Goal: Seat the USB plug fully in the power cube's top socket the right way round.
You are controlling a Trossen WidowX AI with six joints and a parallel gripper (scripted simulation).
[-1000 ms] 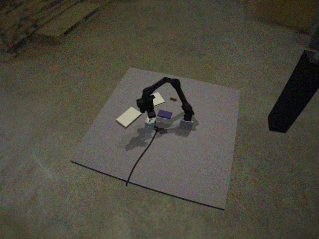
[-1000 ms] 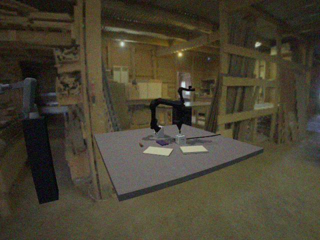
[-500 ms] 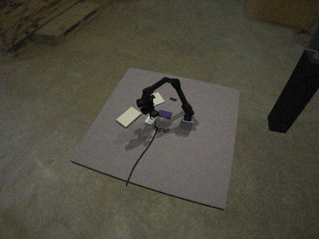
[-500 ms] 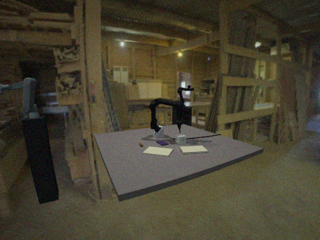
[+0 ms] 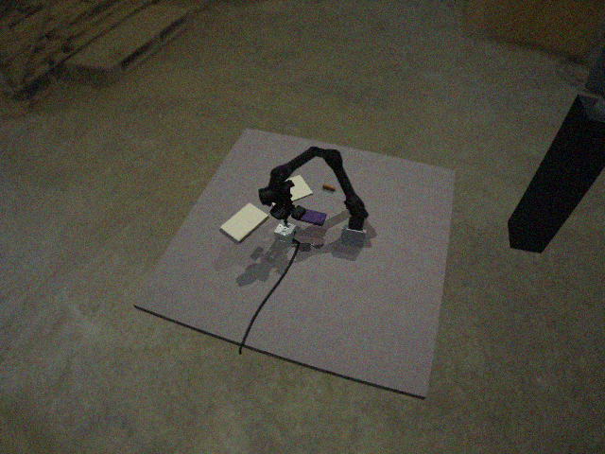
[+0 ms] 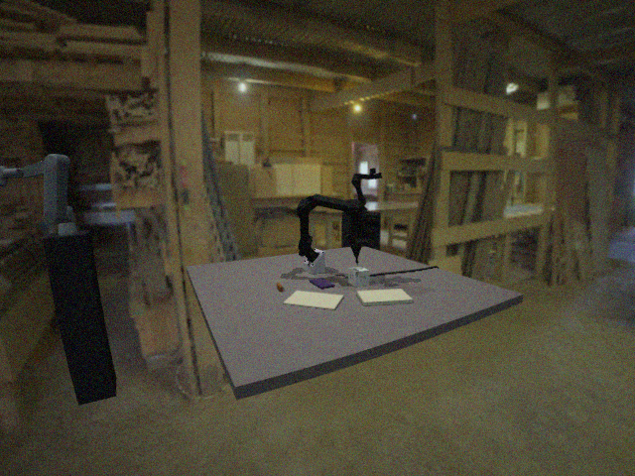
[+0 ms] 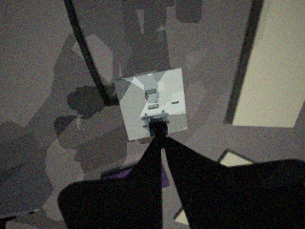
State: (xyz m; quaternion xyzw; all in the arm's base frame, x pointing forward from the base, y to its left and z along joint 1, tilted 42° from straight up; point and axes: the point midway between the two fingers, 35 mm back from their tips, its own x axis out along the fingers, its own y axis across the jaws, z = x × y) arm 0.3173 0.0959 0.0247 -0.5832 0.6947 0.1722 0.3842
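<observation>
Right now my gripper tip is 1 cm above the USB plug. From my gripper tip the other things lie so: purple block: 14 cm to the right, 13 cm below, 9 cm behind.
</observation>
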